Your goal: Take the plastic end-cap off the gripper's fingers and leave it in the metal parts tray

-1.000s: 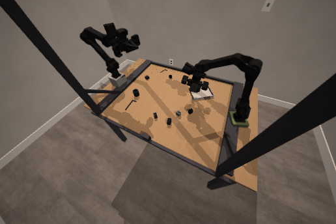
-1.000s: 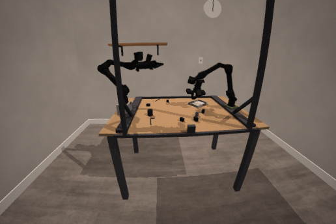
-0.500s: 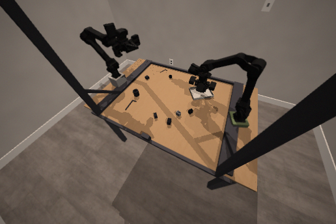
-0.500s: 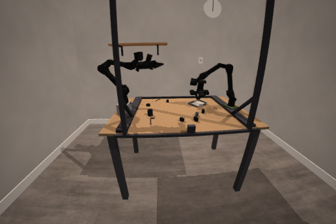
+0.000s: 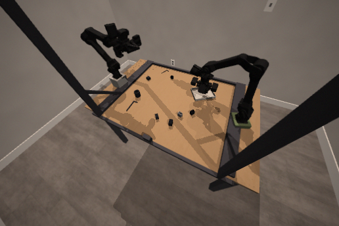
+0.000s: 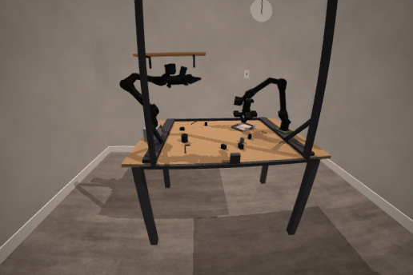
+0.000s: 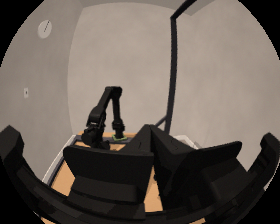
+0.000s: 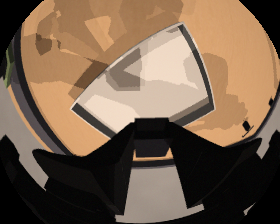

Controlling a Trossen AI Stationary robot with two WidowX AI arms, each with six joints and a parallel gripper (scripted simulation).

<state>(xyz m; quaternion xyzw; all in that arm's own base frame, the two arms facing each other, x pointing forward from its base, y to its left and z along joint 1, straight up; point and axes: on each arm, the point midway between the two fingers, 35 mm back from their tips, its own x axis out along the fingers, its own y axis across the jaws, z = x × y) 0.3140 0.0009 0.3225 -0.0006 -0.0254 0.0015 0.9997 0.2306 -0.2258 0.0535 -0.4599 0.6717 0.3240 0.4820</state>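
The metal parts tray lies 20 mm ahead of my right hand and 80 mm below it. The rest, counted from my right hand: cylinder: 200 mm behind, 480 mm to the left, 60 mm below; plastic end-cap: 20 mm ahead, 20 mm below.
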